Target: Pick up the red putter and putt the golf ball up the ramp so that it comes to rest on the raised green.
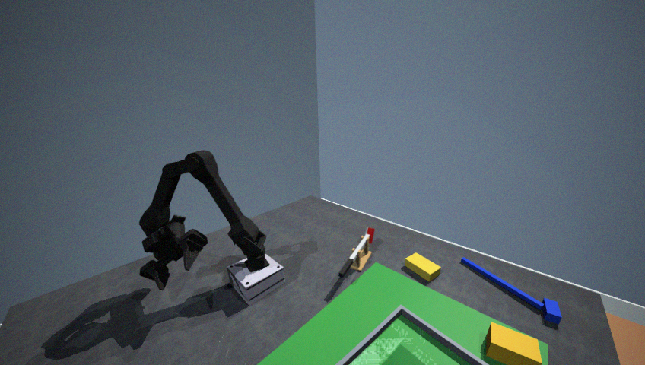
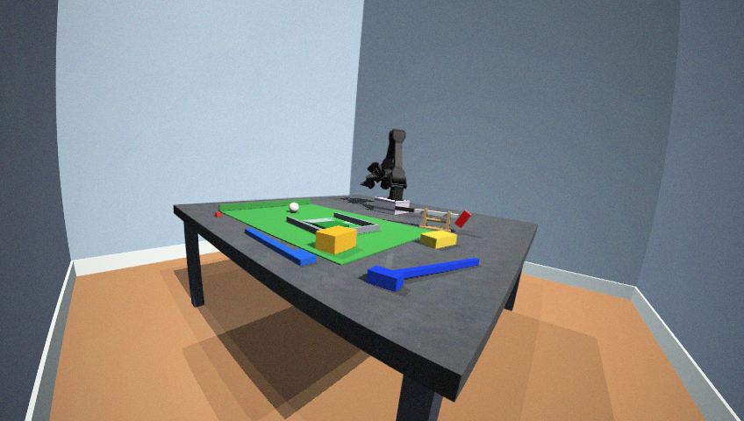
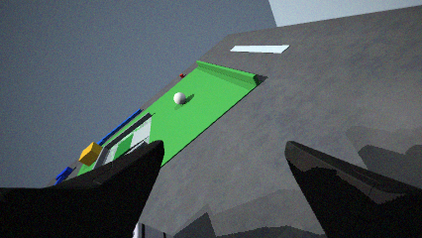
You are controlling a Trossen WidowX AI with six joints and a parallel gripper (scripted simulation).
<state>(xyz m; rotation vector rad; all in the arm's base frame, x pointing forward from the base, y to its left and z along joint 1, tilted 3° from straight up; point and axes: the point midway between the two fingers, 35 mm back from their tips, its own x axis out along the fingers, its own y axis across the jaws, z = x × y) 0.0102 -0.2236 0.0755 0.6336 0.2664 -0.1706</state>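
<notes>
Now: gripper tip 57 cm to the right of the wooden rack, 11 cm above it and 8 cm short of it. From my gripper tip the other things lie so: white golf ball (45 cm ahead, 12 cm below, 10 cm to the left); blue putter (83 cm to the left, 47 cm ahead, 13 cm below).
</notes>
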